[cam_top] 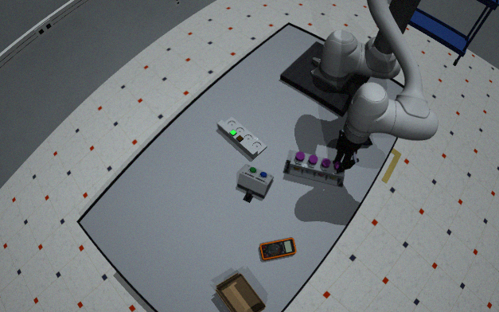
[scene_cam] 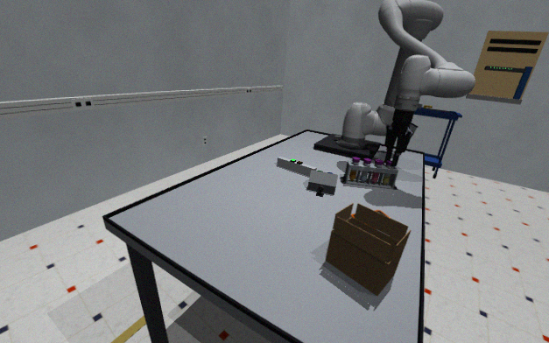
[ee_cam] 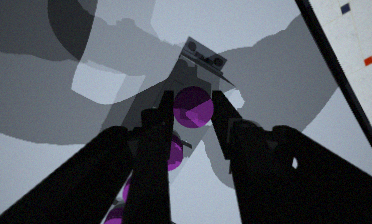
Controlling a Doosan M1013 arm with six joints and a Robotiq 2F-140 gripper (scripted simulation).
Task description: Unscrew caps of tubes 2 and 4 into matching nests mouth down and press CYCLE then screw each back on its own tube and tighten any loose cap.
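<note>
Now: the purple cap 40 mm ahead of my hand, 100 mm to the right of it and 30 mm below it. Also, from my hand: green key: 200 mm ahead, 260 mm to the right, 80 mm below; then blue key: 190 mm ahead, 220 mm to the right, 80 mm below; then key housing: 210 mm ahead, 240 mm to the right, 90 mm below.
</note>
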